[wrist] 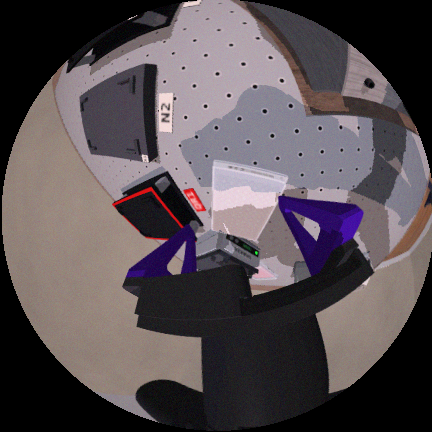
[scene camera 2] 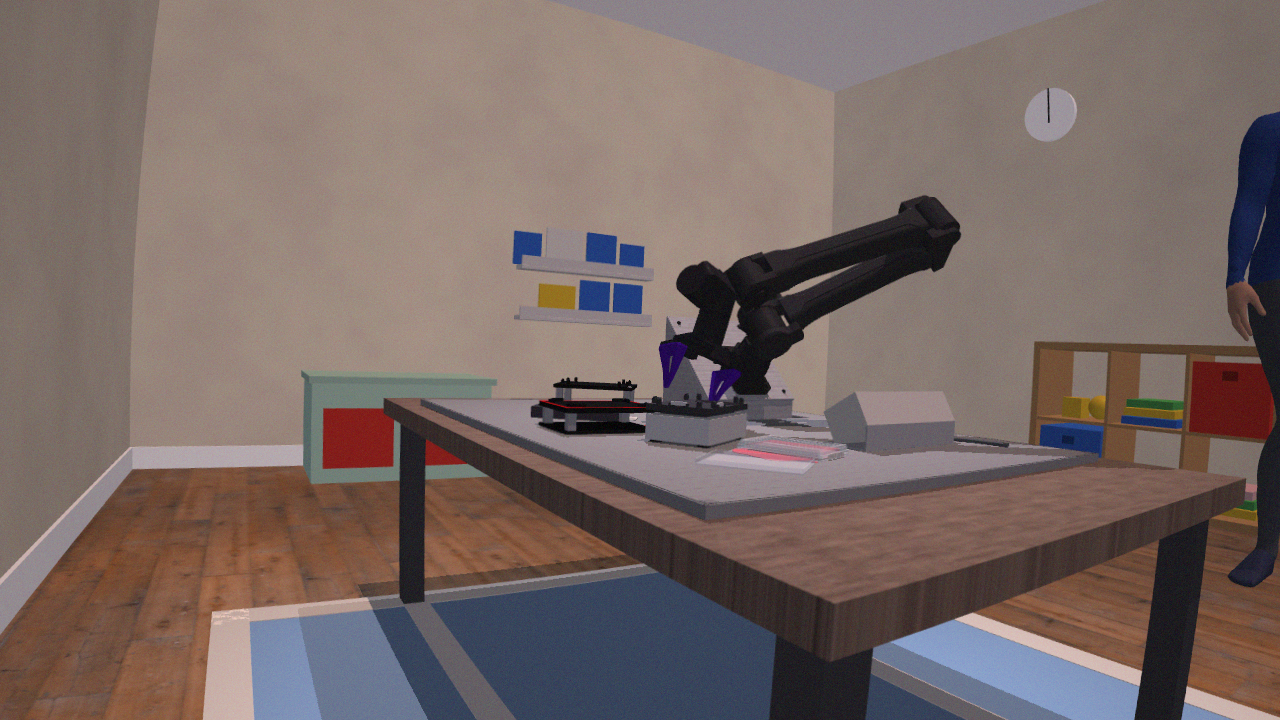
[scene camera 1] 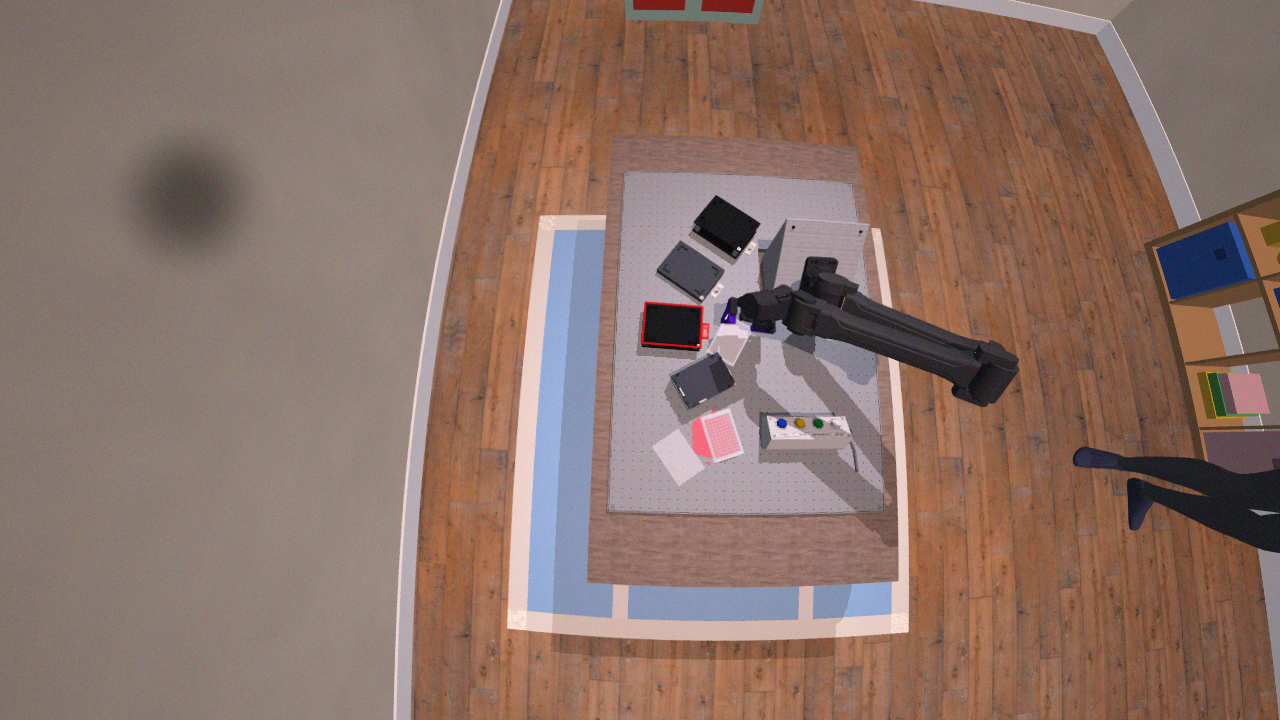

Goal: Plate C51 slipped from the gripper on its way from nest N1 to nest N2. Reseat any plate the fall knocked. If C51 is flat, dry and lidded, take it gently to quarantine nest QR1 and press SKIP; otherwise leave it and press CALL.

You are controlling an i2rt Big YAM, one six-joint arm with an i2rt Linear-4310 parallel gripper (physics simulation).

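Frame: origin at the arm's base, x back, y right, z up, level; millimetres.
Seen in the pictures: gripper, fingertip midpoint: [wrist: 233,214] [scene camera 1: 736,325]; arm's base at its link origin: [scene camera 1: 816,277].
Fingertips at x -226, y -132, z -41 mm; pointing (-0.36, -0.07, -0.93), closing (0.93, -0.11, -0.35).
Observation:
Offsets run from my fingertips to a thing's top centre. "spot": to the spot under its first point.
My gripper [scene camera 1: 744,322] [scene camera 2: 691,392] [wrist: 233,214] is open and empty, above the board near a pale, clear plate @[dx -9, dy -31, dz -35 mm] [scene camera 1: 729,347] [wrist: 240,182] that lies on the board. Its plate code is not readable. A pink-filled plate @[dx -36, dy -298, dz -36 mm] [scene camera 1: 720,436] [wrist: 267,273] lies near the button box, with a pink patch @[spot: dx -97, dy -304, dz -49 mm] [scene camera 1: 699,437] beside it and a clear lid-like sheet @[dx -154, dy -358, dz -42 mm] [scene camera 1: 677,457] [scene camera 2: 750,462] next to that. Nest N1 @[dx -10, dy +320, dz +12 mm] [scene camera 1: 726,223], nest N2 @[dx -119, dy +177, dz -24 mm] [scene camera 1: 690,270] [wrist: 120,115] and red-edged nest QR1 @[dx -174, dy +1, dz -4 mm] [scene camera 1: 673,325] [wrist: 150,215] stand in a row. The button box @[dx +185, dy -290, dz +34 mm] [scene camera 1: 808,433] [scene camera 2: 899,420] has coloured buttons; their labels are unreadable.
A grey shaker [scene camera 1: 702,380] [scene camera 2: 696,427] [wrist: 220,250] with a green light stands between QR1 and the pink-filled plate. A tall grey panel [scene camera 1: 827,243] stands beside the arm. A person [scene camera 1: 1194,479] [scene camera 2: 1263,268] is on the floor at the right, by a shelf unit.

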